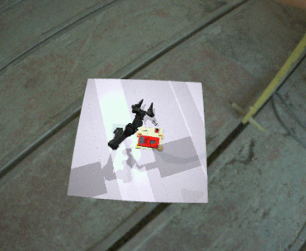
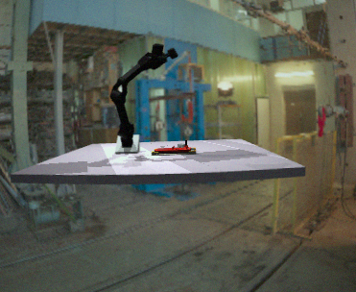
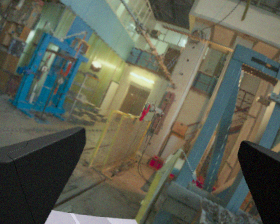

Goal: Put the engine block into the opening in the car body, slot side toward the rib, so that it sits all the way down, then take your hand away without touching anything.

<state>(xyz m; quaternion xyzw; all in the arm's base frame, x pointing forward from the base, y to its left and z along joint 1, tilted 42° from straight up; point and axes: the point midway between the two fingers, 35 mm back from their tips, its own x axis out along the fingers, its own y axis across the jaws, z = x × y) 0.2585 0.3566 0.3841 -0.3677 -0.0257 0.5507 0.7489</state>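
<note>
Right now the grey engine block is 6 cm ahead of my gripper tip, 8 cm to the left of it and 58 cm below it.
</note>
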